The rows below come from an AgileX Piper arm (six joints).
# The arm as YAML. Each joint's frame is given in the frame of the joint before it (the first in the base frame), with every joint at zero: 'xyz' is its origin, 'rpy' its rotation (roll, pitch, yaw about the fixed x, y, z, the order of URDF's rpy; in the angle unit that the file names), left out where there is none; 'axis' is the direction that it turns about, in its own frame. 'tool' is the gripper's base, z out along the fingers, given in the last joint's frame.
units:
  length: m
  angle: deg
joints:
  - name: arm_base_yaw
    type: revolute
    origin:
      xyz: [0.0, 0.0, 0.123]
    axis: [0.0, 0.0, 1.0]
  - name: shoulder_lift
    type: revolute
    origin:
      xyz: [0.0, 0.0, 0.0]
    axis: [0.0, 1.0, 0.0]
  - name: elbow
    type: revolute
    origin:
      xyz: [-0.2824, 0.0, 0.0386]
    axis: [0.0, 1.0, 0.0]
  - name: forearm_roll
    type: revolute
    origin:
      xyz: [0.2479, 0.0, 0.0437]
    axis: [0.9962, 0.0, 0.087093]
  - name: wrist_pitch
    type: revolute
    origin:
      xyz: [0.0, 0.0, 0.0]
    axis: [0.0, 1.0, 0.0]
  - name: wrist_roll
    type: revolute
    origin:
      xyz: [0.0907, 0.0, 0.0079]
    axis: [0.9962, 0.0, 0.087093]
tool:
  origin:
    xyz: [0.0, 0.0, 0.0]
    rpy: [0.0, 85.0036, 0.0]
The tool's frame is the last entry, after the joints.
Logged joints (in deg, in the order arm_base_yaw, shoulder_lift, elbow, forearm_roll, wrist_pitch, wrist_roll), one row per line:
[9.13, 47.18, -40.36, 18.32, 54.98, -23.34]
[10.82, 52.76, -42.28, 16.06, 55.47, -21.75]
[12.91, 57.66, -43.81, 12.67, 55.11, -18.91]
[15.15, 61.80, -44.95, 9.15, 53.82, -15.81]
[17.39, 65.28, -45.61, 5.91, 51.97, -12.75]
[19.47, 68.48, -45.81, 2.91, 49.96, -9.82]
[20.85, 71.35, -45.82, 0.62, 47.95, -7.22]
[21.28, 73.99, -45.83, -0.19, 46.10, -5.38]
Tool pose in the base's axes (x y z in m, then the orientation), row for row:
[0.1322, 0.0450, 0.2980, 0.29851, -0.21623, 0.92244, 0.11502]
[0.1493, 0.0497, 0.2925, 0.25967, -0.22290, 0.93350, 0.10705]
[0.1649, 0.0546, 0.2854, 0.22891, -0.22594, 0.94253, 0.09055]
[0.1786, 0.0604, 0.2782, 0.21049, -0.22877, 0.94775, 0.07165]
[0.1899, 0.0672, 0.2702, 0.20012, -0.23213, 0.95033, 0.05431]
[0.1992, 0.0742, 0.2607, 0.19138, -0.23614, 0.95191, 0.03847]
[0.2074, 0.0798, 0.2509, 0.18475, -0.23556, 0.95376, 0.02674]
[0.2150, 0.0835, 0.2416, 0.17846, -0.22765, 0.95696, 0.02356]
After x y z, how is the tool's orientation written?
As a quaternion, w x y z.
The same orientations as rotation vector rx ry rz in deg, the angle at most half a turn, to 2 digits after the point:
[-32.91, 140.40, 17.51]
[-34.60, 144.90, 16.62]
[-35.64, 148.66, 14.28]
[-36.44, 150.94, 11.41]
[-37.18, 152.20, 8.70]
[-38.00, 153.17, 6.19]
[-38.04, 154.02, 4.32]
[-36.89, 155.07, 3.82]

